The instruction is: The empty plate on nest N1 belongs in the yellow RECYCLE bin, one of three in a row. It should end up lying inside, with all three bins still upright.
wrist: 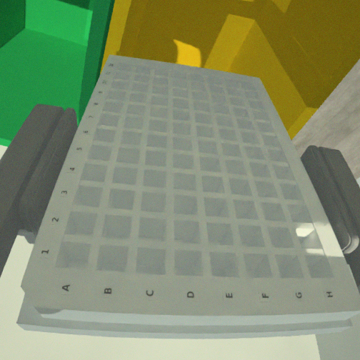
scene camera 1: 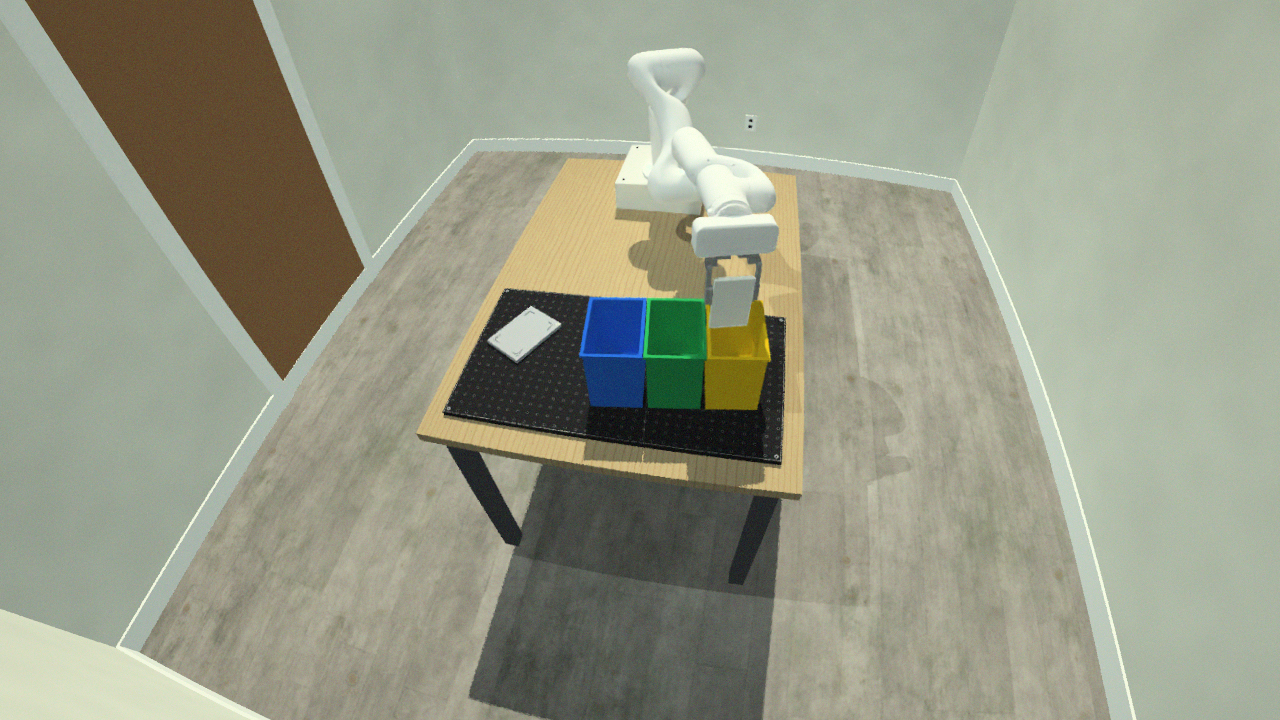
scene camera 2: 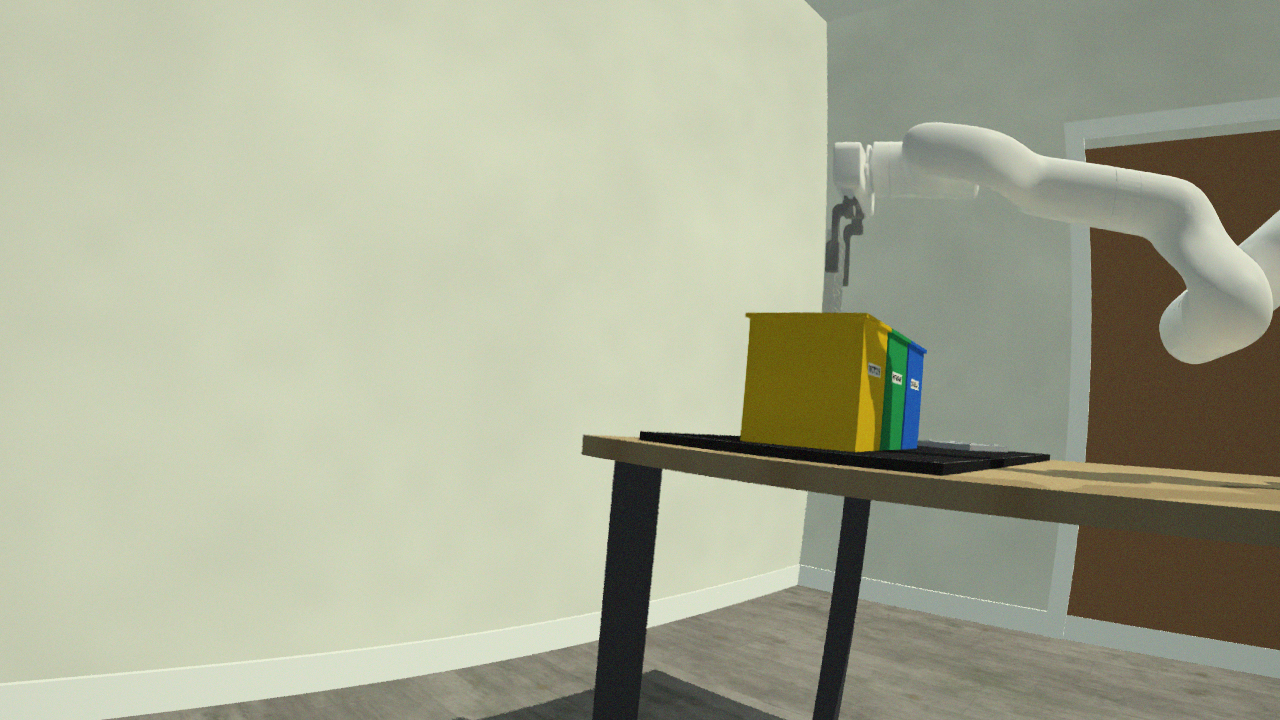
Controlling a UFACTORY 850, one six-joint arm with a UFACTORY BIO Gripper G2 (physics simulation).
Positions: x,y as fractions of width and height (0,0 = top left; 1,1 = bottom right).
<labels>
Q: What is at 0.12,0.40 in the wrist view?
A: My gripper.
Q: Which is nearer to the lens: the white plate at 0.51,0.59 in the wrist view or the green bin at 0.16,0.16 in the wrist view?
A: The white plate.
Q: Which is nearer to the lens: the white plate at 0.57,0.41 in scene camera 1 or the green bin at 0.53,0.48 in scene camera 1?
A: The white plate.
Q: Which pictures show the blue bin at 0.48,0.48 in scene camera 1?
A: Scene camera 1 and scene camera 2 only.
</labels>
